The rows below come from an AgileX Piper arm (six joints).
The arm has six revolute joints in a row. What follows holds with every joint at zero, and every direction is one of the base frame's.
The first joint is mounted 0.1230 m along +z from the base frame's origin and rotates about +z.
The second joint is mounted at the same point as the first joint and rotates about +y.
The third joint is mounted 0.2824 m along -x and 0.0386 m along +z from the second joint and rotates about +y.
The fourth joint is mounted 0.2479 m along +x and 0.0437 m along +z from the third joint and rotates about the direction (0.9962, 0, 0.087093).
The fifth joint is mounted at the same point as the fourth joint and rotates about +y.
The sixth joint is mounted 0.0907 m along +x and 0.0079 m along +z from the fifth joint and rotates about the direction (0.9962, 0, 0.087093).
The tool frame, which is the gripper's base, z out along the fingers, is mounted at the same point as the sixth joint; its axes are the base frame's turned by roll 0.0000, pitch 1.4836 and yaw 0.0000 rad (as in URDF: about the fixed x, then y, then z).
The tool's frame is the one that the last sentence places.
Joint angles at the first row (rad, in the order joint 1, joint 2, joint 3, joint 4, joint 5, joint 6):
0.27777, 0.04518, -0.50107, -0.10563, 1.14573, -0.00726
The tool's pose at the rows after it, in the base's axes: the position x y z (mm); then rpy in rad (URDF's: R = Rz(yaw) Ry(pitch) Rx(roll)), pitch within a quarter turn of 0, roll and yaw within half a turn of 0:
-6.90 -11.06 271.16 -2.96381 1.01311 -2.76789
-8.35 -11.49 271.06 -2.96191 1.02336 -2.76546
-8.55 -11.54 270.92 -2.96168 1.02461 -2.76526
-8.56 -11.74 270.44 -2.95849 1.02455 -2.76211
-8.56 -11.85 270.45 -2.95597 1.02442 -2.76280
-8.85 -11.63 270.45 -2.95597 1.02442 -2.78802
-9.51 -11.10 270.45 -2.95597 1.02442 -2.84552
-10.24 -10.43 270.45 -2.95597 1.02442 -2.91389
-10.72 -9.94 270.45 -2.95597 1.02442 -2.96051
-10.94 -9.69 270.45 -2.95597 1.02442 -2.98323
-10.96 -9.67 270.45 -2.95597 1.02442 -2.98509
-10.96 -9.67 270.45 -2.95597 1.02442 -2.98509
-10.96 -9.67 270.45 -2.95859 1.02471 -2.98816
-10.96 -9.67 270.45 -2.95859 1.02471 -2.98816
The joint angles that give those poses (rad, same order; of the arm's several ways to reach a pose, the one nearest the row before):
0.27775, -0.00465, -0.50107, -0.10561, 1.14574, -0.00727
0.27864, -0.01491, -0.50108, -0.10568, 1.14572, -0.00720
0.27857, -0.01663, -0.50065, -0.10560, 1.14574, -0.00728
0.28020, -0.01845, -0.49890, -0.10768, 1.14572, -0.00721
0.27822, -0.01848, -0.49890, -0.10923, 1.14574, -0.00726
0.25302, -0.01845, -0.49889, -0.10925, 1.14570, -0.00724
0.19548, -0.01848, -0.49890, -0.10921, 1.14573, -0.00728
0.12718, -0.01846, -0.49889, -0.10928, 1.14571, -0.00721
0.08054, -0.01847, -0.49890, -0.10926, 1.14573, -0.00723
0.05778, -0.01846, -0.49889, -0.10922, 1.14571, -0.00727
0.05592, -0.01847, -0.49889, -0.10922, 1.14572, -0.00727
0.05592, -0.01847, -0.49889, -0.10922, 1.14572, -0.00727
0.05592, -0.01847, -0.49889, -0.10922, 1.14573, -0.00565
0.05592, -0.01847, -0.49889, -0.10922, 1.14573, -0.00565

